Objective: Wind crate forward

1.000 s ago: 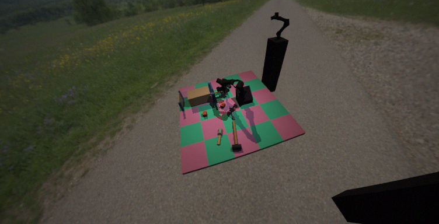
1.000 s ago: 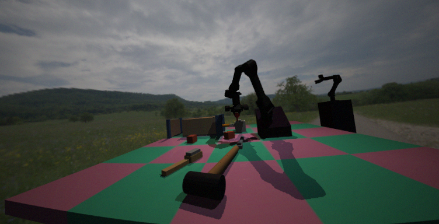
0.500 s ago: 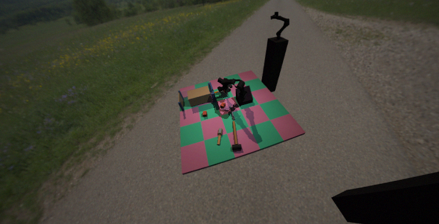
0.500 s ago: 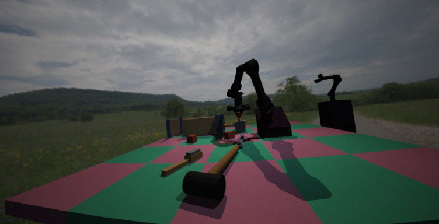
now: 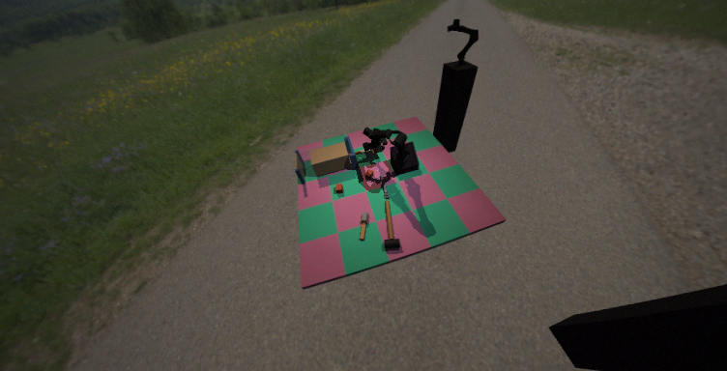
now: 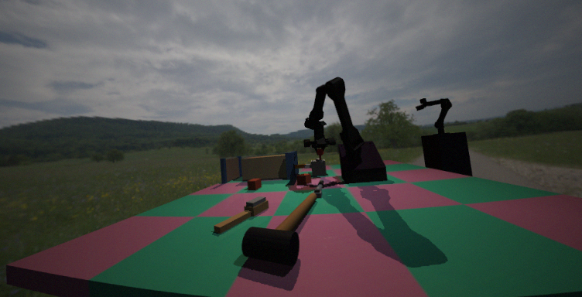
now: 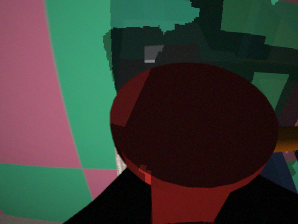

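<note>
Now: gripper tip 30 mm above the winch handle and 20 mm to the left of it. Round my gripper tip: grey winch (100 mm below, 90 mm to the right); red knob (20 mm to the left); frame (180 mm ahead, 80 mm to the right, 20 mm below).
</note>
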